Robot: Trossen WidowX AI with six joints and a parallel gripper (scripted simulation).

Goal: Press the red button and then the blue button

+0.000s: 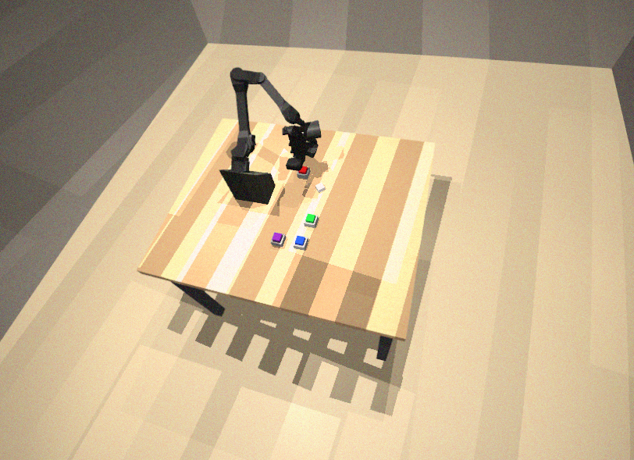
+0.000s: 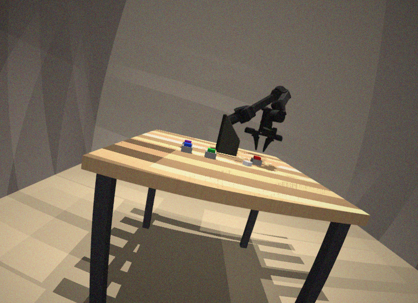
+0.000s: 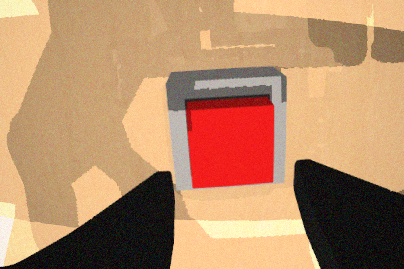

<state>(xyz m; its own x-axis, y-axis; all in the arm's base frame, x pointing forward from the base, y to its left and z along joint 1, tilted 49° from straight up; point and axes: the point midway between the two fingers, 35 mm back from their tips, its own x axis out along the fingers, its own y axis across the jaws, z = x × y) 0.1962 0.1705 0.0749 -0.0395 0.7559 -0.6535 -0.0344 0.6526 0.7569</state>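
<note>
The red button lies 40 mm below my gripper tip. Round my gripper tip: green button (110 mm ahead, 240 mm to the right, 40 mm below); white block (100 mm ahead, 60 mm to the right, 60 mm below); purple button (350 mm to the right, 40 mm below).
</note>
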